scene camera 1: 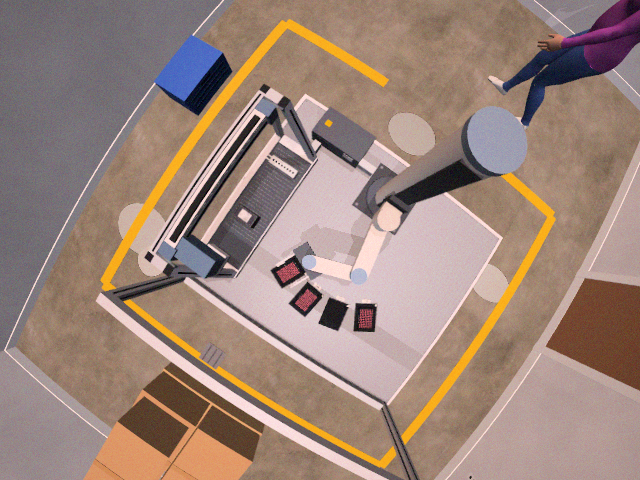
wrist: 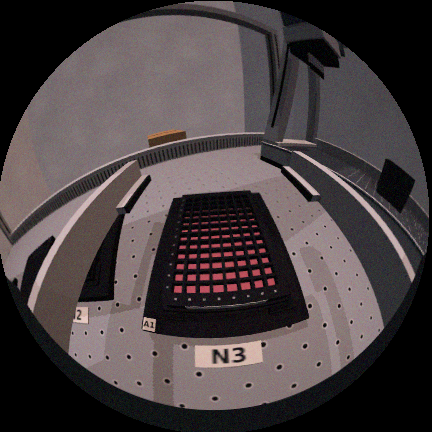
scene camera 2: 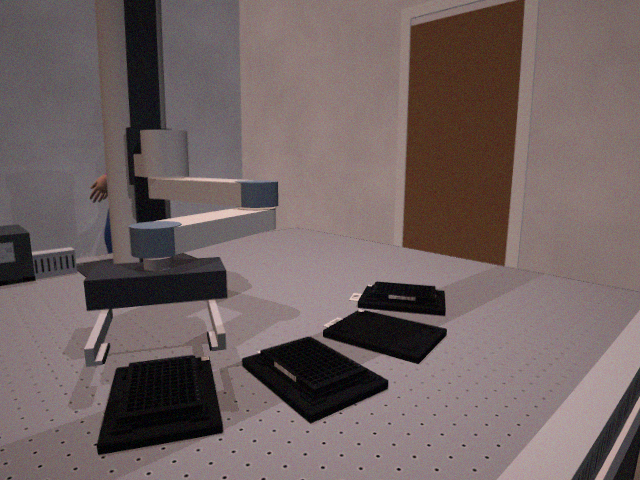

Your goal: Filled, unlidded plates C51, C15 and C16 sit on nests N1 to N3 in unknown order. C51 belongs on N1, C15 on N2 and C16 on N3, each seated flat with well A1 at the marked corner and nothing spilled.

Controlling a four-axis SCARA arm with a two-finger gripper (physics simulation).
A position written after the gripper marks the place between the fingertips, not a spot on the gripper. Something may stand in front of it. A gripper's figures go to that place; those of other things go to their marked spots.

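A plate C51 (scene camera 2: 385, 291) lies 850 mm from the lens, while an out nest (scene camera 2: 380, 333) is 690 mm from the lens. A plate C16 (scene camera 2: 162, 391) is 530 mm from the lens, and the gripper (scene camera 2: 158, 349) is 500 mm from the lens. As for the plate C51 and the out nest, their marked spots are 180 mm apart.
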